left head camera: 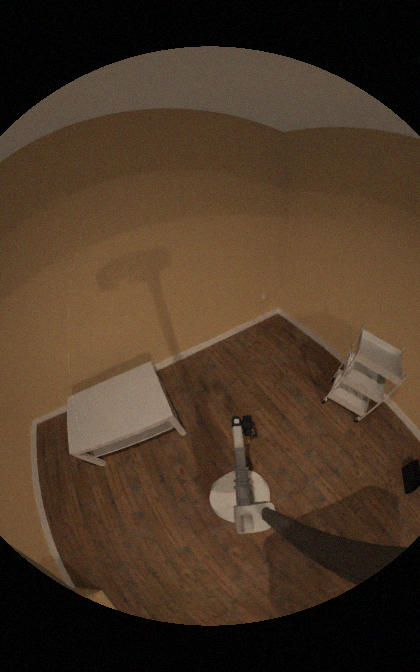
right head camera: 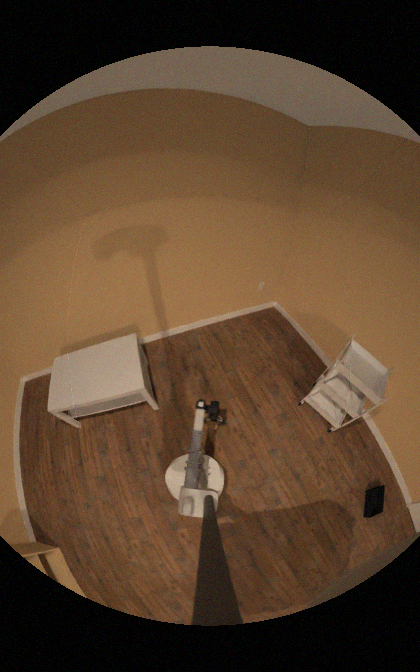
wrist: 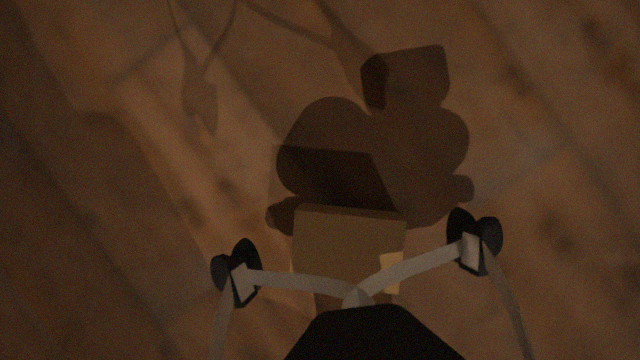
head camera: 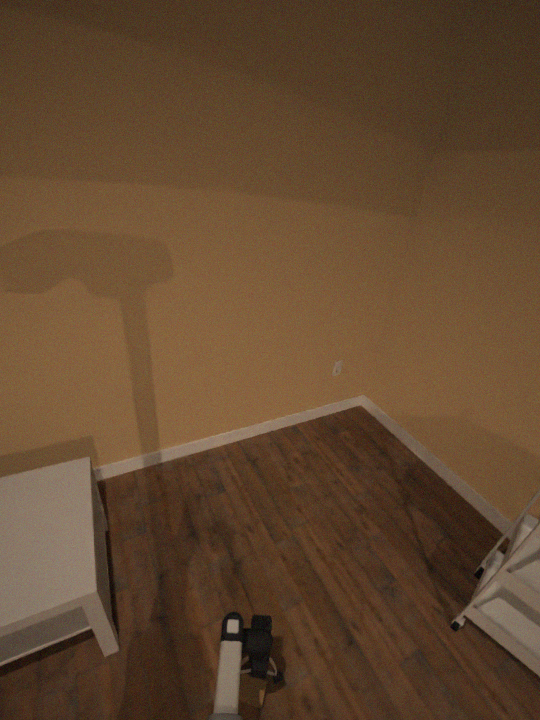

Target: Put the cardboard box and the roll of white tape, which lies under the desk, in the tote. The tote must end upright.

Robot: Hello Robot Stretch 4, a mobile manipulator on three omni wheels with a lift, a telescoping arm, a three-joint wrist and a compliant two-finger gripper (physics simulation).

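Places are measured from the robot's base along level axes (x ahead, y left, z up), in metres.
Where they show: gripper, fingertip midpoint: (wrist: 351, 244) (head camera: 254, 678).
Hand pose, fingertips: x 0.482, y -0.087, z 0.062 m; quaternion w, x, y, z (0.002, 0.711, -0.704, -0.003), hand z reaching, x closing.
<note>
After its pixels a point has its place.
The tan cardboard box (wrist: 335, 240) @[x 0.478, y -0.074, z 0.022 m] (head camera: 262, 696) @[x 0.447, y -0.118, z 0.023 m] lies on the floor; in the wrist view it shows beyond and between the fingertips, partly hidden by the finger strips and the black gripper body. My gripper (wrist: 351, 244) @[x 0.482, y -0.087, z 0.062 m] (head camera: 261, 674) @[x 0.482, y -0.087, z 0.062 m] (left head camera: 251, 434) @[x 0.482, y -0.087, z 0.062 m] (right head camera: 216, 421) is open above the box, with a fingertip to either side of it in the wrist view and nothing held. A black box-like object (right head camera: 374, 501) (left head camera: 411, 476) @[x -0.524, y -1.771, z -0.025 m], which may be the tote, stands on the floor at the right; its opening cannot be made out. The roll of white tape does not show.
A white table (head camera: 46, 540) @[x 0.694, y 0.622, z 0.422 m] (left head camera: 120, 410) @[x 0.578, y 0.810, z 0.422 m] (right head camera: 100, 372) with a lower shelf stands at the left by the wall. A white wheeled cart (left head camera: 369, 358) @[x 0.660, y -1.060, z 0.634 m] (right head camera: 345, 398) stands at the right wall. A tan wooden piece (right head camera: 67, 572) shows at the lower left.
</note>
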